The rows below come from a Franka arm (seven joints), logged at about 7 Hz.
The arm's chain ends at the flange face. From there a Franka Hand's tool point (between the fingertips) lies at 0.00 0.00 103.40 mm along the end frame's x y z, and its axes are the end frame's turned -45 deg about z.
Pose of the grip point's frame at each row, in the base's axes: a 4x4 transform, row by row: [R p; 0 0 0 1], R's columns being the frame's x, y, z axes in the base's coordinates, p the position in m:
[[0.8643 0.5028 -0.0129 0.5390], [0.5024 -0.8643 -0.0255 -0.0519], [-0.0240 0.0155 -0.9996 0.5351], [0 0 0 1]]
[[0.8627 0.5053 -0.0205 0.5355], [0.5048 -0.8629 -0.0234 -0.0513], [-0.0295 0.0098 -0.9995 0.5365], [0 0 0 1]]
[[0.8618 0.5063 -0.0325 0.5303], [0.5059 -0.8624 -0.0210 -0.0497], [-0.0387 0.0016 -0.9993 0.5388], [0 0 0 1]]
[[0.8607 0.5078 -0.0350 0.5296], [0.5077 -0.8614 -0.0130 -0.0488], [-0.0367 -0.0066 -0.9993 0.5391], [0 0 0 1]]
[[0.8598 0.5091 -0.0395 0.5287], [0.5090 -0.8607 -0.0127 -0.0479], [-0.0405 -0.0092 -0.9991 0.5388], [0 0 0 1]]
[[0.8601 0.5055 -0.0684 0.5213], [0.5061 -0.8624 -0.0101 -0.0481], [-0.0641 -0.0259 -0.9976 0.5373], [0 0 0 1]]
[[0.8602 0.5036 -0.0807 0.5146], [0.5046 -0.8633 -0.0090 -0.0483], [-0.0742 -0.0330 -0.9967 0.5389], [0 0 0 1]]
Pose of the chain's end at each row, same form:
[[0.9667 -0.2556 -0.0129 0.5403], [-0.2559 -0.9664 -0.0255 -0.0493], [-0.0060 0.0279 -0.9996 0.6385], [0 0 0 1]]
[[0.9673 -0.2527 -0.0205 0.5376], [-0.2532 -0.9671 -0.0234 -0.0489], [-0.0139 0.0278 -0.9995 0.6398], [0 0 0 1]]
[[0.9674 -0.2514 -0.0325 0.5337], [-0.2521 -0.9675 -0.0210 -0.0475], [-0.0262 0.0285 -0.9993 0.6421], [0 0 0 1]]
[[0.9677 -0.2495 -0.0350 0.5332], [-0.2501 -0.9681 -0.0130 -0.0475], [-0.0306 0.0213 -0.9993 0.6424], [0 0 0 1]]
[[0.9680 -0.2480 -0.0395 0.5328], [-0.2487 -0.9685 -0.0127 -0.0466], [-0.0351 0.0221 -0.9991 0.6421], [0 0 0 1]]
[[0.9656 -0.2507 -0.0684 0.5284], [-0.2519 -0.9677 -0.0101 -0.0471], [-0.0636 0.0270 -0.9976 0.6405], [0 0 0 1]]
[[0.9644 -0.2522 -0.0807 0.5229], [-0.2536 -0.9673 -0.0090 -0.0474], [-0.0758 0.0291 -0.9967 0.6420], [0 0 0 1]]

